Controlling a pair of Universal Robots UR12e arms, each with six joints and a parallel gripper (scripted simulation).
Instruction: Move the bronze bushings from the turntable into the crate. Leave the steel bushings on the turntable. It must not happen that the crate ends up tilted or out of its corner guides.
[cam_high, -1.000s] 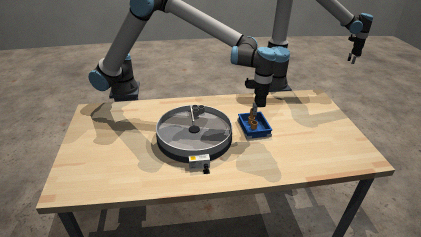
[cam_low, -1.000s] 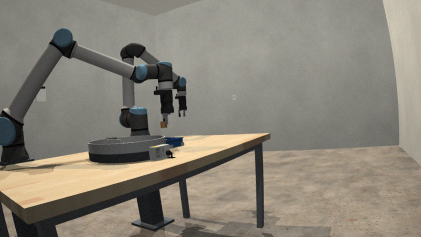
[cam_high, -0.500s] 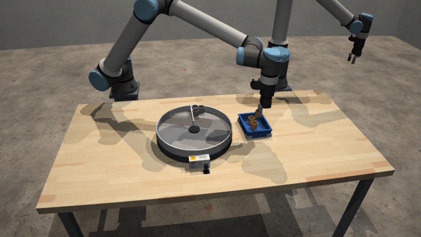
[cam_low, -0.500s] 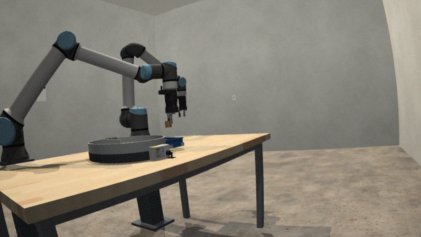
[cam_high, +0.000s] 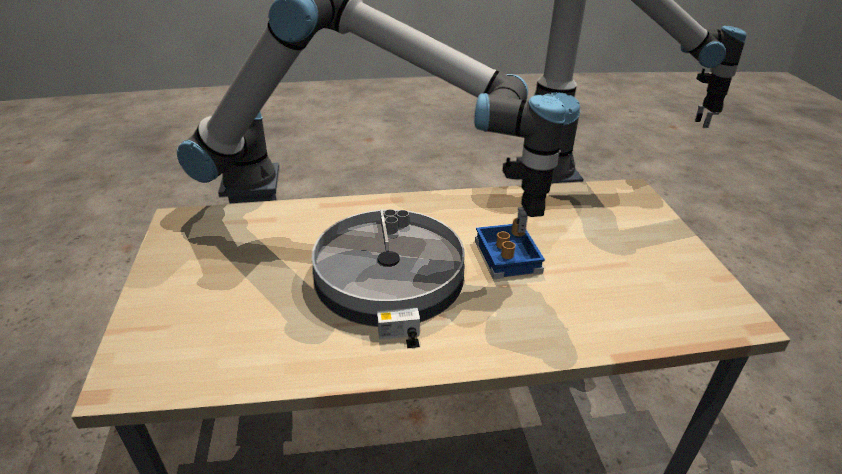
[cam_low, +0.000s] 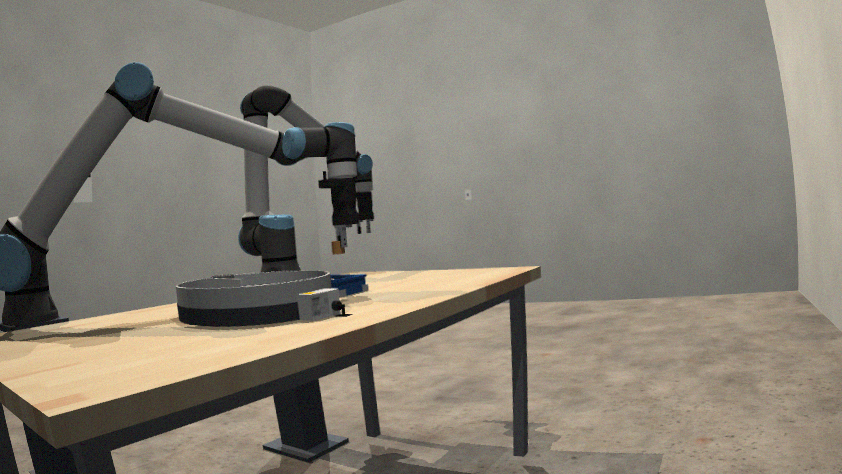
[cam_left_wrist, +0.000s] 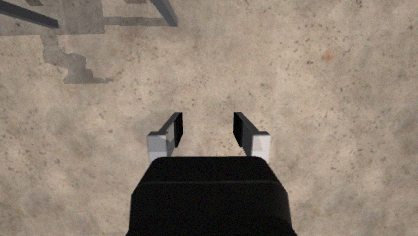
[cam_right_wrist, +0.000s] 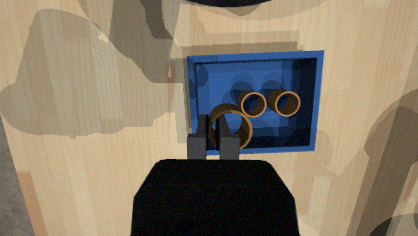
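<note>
My right hand is 60 mm past the blue crate, 10 mm to the left of it and 130 mm above it.
</note>
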